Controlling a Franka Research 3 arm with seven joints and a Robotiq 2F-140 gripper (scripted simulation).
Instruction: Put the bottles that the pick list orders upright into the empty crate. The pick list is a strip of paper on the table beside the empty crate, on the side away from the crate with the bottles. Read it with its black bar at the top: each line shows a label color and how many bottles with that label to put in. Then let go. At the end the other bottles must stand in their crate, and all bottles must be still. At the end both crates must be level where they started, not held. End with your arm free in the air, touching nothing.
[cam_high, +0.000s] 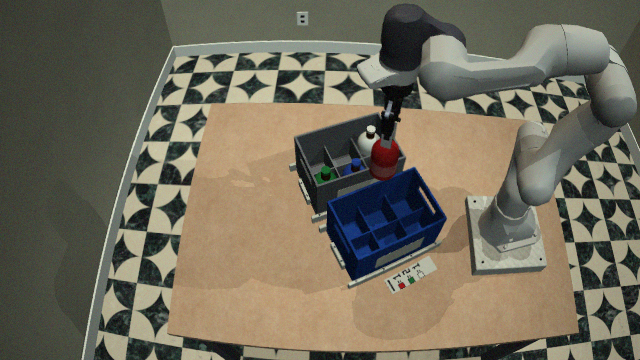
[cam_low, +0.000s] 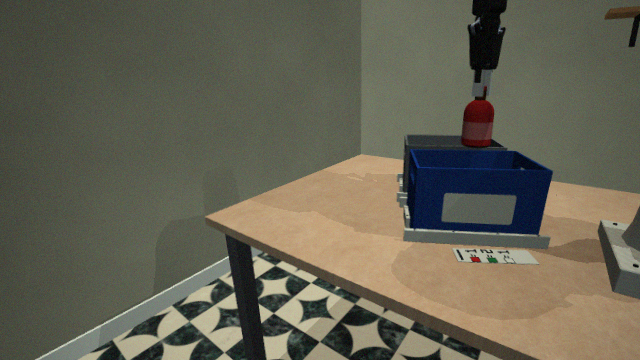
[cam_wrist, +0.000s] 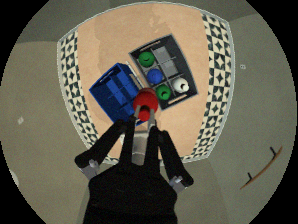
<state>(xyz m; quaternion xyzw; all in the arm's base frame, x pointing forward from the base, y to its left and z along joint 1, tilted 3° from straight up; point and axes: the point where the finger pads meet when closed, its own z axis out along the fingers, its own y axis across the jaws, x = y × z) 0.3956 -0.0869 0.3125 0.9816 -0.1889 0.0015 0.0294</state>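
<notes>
Right now the red bottle is 80 mm below my hand. The rest, counted from my hand: blue crate 260 mm below, 120 mm to the left, 10 mm behind; then grey crate 260 mm below, 90 mm to the right, 90 mm ahead; then blue bottle 260 mm below, 70 mm ahead, 40 mm to the right.
</notes>
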